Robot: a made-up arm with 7 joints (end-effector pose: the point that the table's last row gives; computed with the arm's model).
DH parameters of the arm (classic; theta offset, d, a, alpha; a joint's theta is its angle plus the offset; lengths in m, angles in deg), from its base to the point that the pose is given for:
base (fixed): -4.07 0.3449 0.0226 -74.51
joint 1: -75.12 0.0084 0.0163 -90
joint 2: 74 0.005 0 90
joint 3: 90 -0.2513 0.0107 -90
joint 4: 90 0.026 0.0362 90
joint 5: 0 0.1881 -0.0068 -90
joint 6: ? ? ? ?
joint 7: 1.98 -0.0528 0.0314 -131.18
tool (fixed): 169.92 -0.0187 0 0
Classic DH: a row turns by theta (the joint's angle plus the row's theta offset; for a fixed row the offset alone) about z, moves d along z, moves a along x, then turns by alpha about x.
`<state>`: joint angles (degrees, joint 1 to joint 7).
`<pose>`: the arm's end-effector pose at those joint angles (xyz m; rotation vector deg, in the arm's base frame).
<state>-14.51 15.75 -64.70 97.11 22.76 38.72 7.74</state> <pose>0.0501 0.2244 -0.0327 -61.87 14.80 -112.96</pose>
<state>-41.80 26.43 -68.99 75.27 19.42 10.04 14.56</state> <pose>0.2956 0.1948 0.0007 -46.71 -33.26 -158.47</pose>
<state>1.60 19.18 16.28 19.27 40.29 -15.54 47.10</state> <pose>0.1450 0.2407 0.0179 63.01 -83.17 -139.60</pose>
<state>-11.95 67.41 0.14 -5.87 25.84 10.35 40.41</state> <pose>0.2863 0.2809 0.3024 -58.64 43.49 139.04</pose>
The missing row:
joint 6: -90 0.018 0.0156 90
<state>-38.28 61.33 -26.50 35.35 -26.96 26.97 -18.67</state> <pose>0.2925 0.3127 0.1733 -18.52 -104.63 -96.18</pose>
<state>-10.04 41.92 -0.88 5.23 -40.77 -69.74 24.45</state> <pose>0.2776 0.2305 0.1650 -65.29 112.84 31.48</pose>
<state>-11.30 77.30 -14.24 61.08 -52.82 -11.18 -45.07</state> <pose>0.1242 0.4473 0.2277 -8.88 -119.39 -89.02</pose>
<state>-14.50 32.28 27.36 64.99 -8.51 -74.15 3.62</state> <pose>0.1329 0.3162 0.0116 -66.53 118.30 99.70</pose>
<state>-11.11 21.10 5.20 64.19 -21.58 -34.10 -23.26</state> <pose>0.0914 0.1944 -0.0887 -0.78 -141.90 -68.03</pose>
